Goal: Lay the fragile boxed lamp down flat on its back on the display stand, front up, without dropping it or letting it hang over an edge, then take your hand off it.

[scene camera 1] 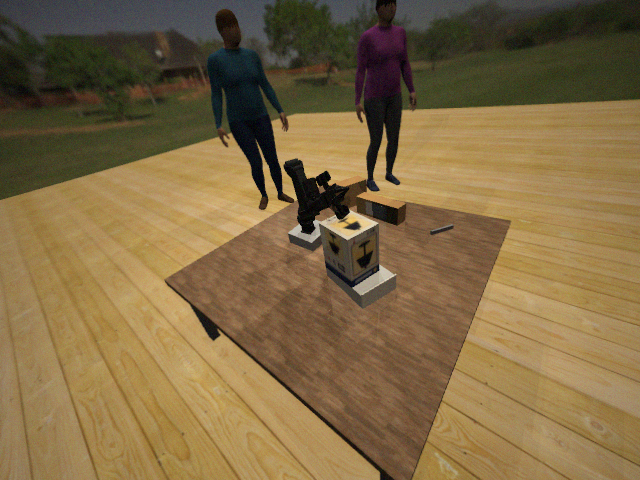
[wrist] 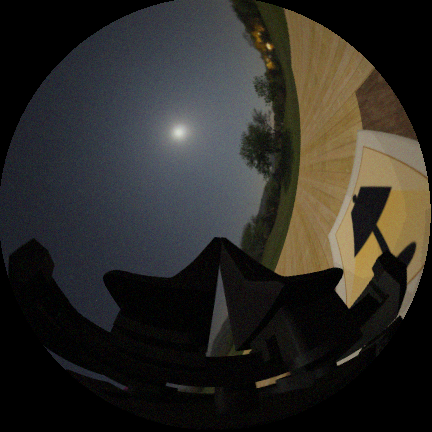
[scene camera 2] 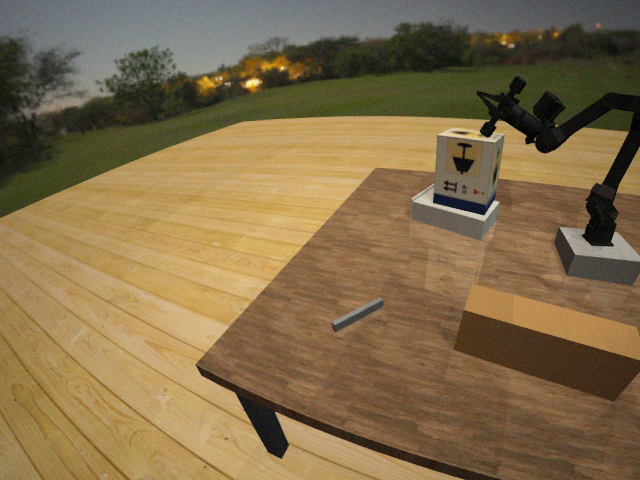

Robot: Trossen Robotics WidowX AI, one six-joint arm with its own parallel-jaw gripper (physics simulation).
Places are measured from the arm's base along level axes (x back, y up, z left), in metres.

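Pixels of known places: gripper, between the fingertips: (scene camera 1: 348,188) (wrist: 218,242) (scene camera 2: 476,91); arm's base, origin of its link: (scene camera 1: 308,230) (scene camera 2: 597,240).
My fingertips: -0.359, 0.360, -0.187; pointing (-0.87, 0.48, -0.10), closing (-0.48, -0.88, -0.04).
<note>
For each thing: its top centre in the pictures, then the offset to it from my fingertips, as dx, dy, dz. Level surfaces: height alone.
- boxed lamp, centre of its top: (wrist: 379,238) (scene camera 2: 471,134) (scene camera 1: 347,223) +0.000, -0.129, -0.028
- wooden table, height of its surface: dy -0.425
- brown carton, centre of its top: (scene camera 2: 550,318) (scene camera 1: 379,199) +0.077, -0.316, +0.557
- small grey bar, centre of its top: (scene camera 2: 358,310) (scene camera 1: 442,227) -0.282, -0.404, +0.486
The boxed lamp (scene camera 1: 351,250) (scene camera 2: 468,169) (wrist: 386,193) is white with yellow panels and black lamp pictures. It stands upright on the white display stand (scene camera 1: 375,288) (scene camera 2: 447,219) in the middle of the wooden table (scene camera 1: 309,343) (scene camera 2: 375,381). My gripper (scene camera 1: 343,213) (scene camera 2: 489,129) (wrist: 218,242) is shut and empty. Its fingertips sit at the box's top edge on the arm's side, touching or nearly touching it. In the wrist view the box top fills the right edge.
A brown carton (scene camera 1: 381,207) (scene camera 2: 509,333) lies behind the stand, and another one (scene camera 1: 355,185) lies behind the arm. A small grey bar (scene camera 1: 442,229) (scene camera 2: 357,314) lies near the table's edge. The arm's base block (scene camera 1: 305,236) sits left of the stand. Two people (scene camera 1: 244,105) (scene camera 1: 385,81) stand on the deck beyond.
</note>
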